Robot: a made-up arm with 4 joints. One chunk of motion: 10 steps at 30 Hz.
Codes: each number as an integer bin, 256 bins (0 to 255) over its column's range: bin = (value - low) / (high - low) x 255, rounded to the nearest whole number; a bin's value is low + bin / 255 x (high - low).
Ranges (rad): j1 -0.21..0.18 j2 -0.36..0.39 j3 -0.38..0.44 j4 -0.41..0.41
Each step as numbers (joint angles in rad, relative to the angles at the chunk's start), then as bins.
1 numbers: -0.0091 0.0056 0.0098 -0.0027
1 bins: 131 124 121 127
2 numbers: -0.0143 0.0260 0.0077 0.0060
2 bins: 128 131 121 129
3 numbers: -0.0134 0.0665 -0.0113 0.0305
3 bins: 129 145 115 137
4 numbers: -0.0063 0.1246 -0.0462 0.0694
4 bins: 133 165 104 149
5 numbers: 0.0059 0.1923 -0.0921 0.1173
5 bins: 141 188 90 164
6 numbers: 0.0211 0.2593 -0.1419 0.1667
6 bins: 151 211 74 179
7 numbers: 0.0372 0.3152 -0.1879 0.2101
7 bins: 162 230 60 193
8 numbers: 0.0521 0.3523 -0.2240 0.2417
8 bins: 171 242 49 203
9 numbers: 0.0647 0.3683 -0.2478 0.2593
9 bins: 180 248 41 208
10 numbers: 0.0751 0.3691 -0.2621 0.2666
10 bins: 186 248 37 210
